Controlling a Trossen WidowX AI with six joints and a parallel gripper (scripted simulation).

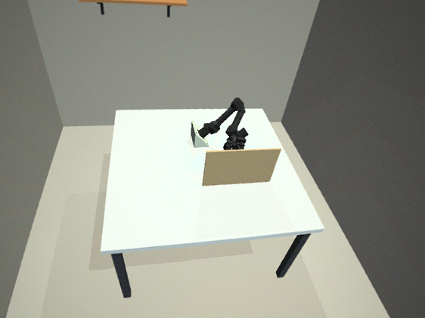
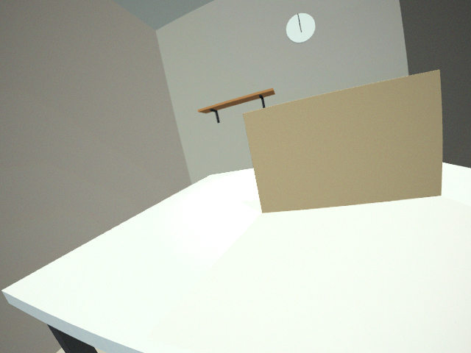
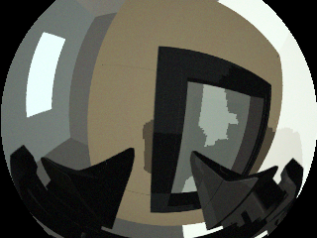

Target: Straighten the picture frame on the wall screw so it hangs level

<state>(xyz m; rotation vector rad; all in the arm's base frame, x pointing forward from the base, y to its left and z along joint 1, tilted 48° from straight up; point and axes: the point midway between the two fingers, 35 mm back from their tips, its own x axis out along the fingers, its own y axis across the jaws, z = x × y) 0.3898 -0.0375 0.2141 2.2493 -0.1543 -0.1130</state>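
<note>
My gripper tip is 10 mm to the left of the picture frame and 50 mm above it. Also, from my gripper tip: tan wall panel (20 mm ahead, 10 mm to the left, 60 mm below).
</note>
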